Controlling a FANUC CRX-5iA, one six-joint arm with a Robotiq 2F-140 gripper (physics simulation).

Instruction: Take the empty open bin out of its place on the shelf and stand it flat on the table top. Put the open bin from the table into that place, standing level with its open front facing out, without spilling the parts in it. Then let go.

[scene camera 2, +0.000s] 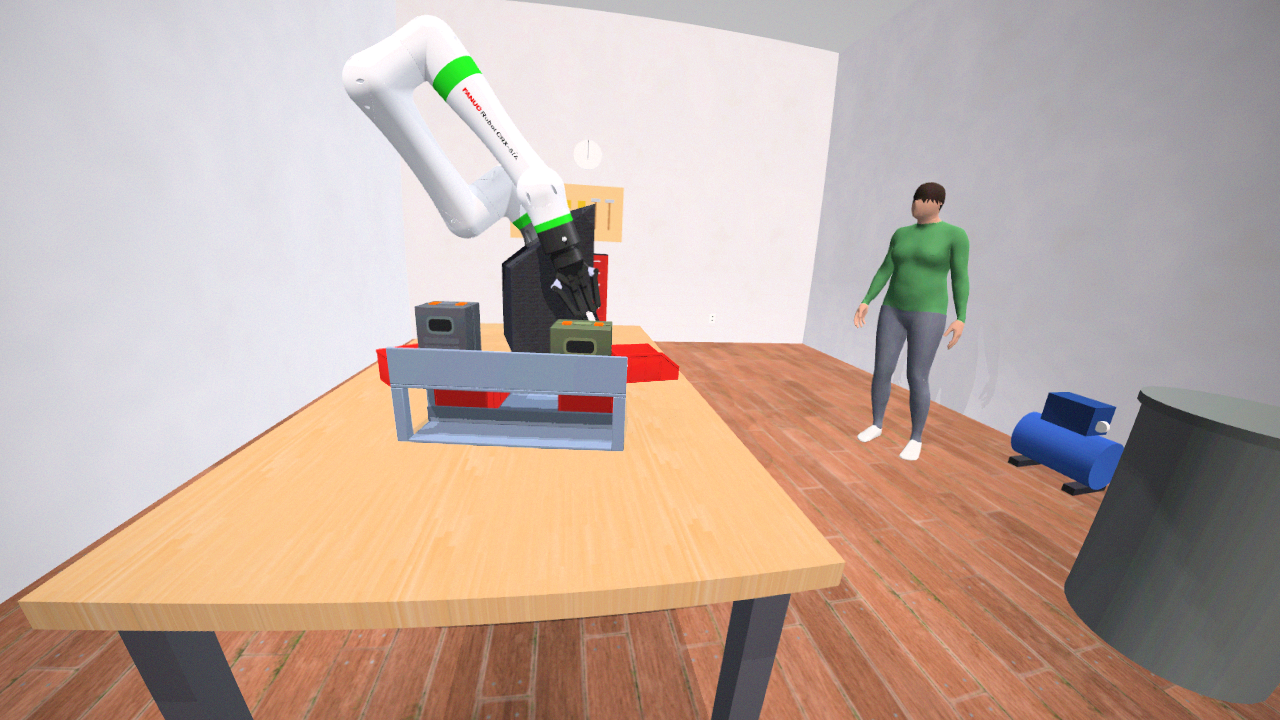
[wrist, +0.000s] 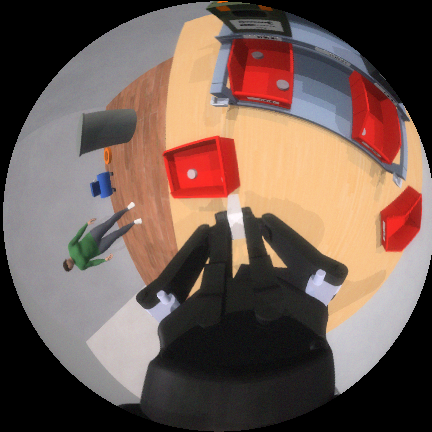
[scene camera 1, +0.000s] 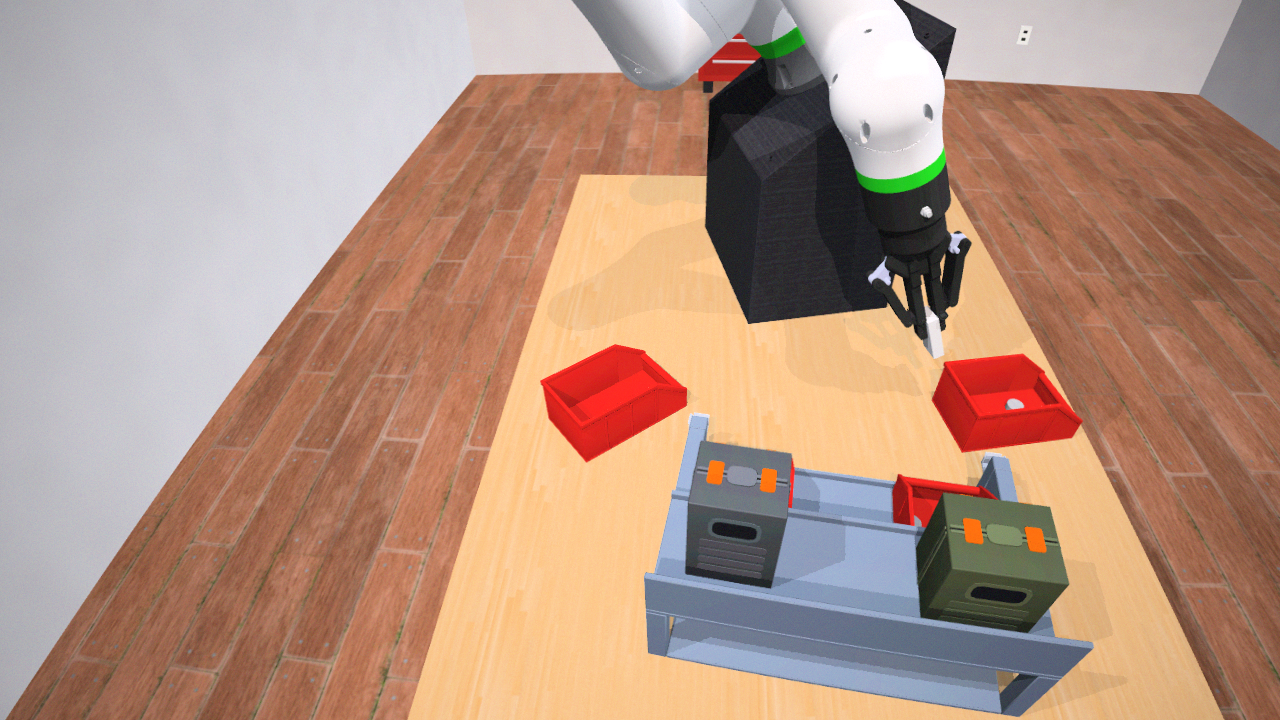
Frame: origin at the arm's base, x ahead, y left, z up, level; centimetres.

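Seen in the pictures: gripper, between the fingertips: (wrist: 234, 203) (scene camera 1: 933, 350); arm's base, origin of its link: (scene camera 1: 814, 59).
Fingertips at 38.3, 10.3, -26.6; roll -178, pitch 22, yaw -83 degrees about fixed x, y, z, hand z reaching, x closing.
Offsets run from my fingertips to a thing's top centre, as dx, dy, dz. "spot": to the spot under its first point.
My gripper (scene camera 1: 933, 335) (scene camera 2: 589, 316) (wrist: 234, 203) is shut and empty, its white fingertips together. It hangs above the table on the robot's side of a red open bin {spot: +10.3, +2.7, -5.5} (scene camera 1: 971, 432) (scene camera 2: 648, 365) (wrist: 205, 167). A grey round part lies in this bin. Another red bin {spot: -4.5, -41.9, -9.2} (scene camera 1: 626, 394) (wrist: 402, 222) stands flat on the table at the left in scene camera 1; no part shows in it. The blue-grey shelf {spot: +38.9, -23.5, +6.1} (scene camera 1: 859, 617) (scene camera 2: 505, 368) holds a red bin {spot: +21.4, -10.9, -3.7} (scene camera 1: 904, 503) (wrist: 270, 70) with grey parts and a second bin {spot: +18.2, -30.8, -8.6} (wrist: 375, 122) with a part. Between them is an open place.
A dark grey case {+28.2, -32.3, +12.8} (scene camera 1: 738, 510) (scene camera 2: 447, 326) and a green case {+34.9, -10.2, +10.4} (scene camera 1: 998, 559) (scene camera 2: 581, 340) stand on top of the shelf, above its bins. The black robot pedestal (scene camera 1: 751, 223) rises from the table. A person (scene camera 2: 921, 268) stands on the floor at the right in scene camera 2.
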